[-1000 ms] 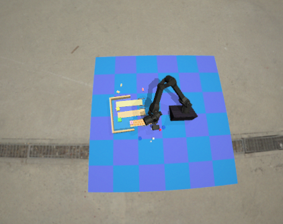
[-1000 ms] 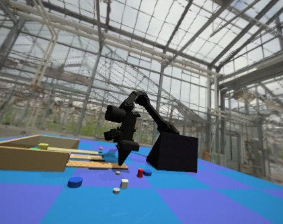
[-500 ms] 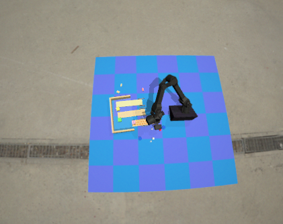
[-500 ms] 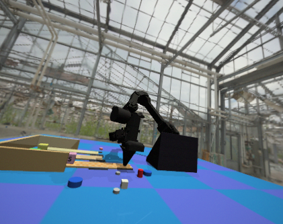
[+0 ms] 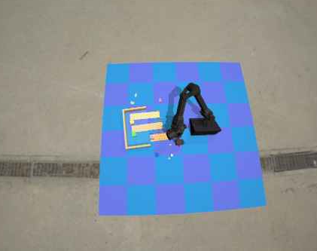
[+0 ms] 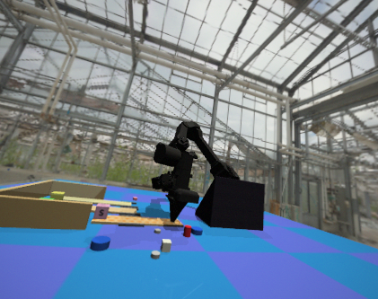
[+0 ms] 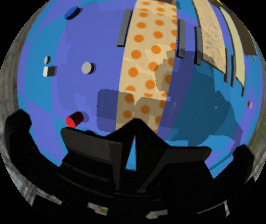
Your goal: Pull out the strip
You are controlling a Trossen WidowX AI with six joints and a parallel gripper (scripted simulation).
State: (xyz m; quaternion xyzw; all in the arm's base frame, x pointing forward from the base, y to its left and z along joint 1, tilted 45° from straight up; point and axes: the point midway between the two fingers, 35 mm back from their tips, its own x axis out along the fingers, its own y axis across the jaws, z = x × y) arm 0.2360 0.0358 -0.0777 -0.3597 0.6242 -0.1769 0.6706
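My gripper tip is now 90 mm short of the orange-dotted strip and 20 mm to the right of it. The rest, counted from my gripper tip: pink labelled cube (190 mm ahead, 40 mm to the left, 20 mm above); then red cylinder (30 mm behind, 80 mm to the left, 10 mm above).
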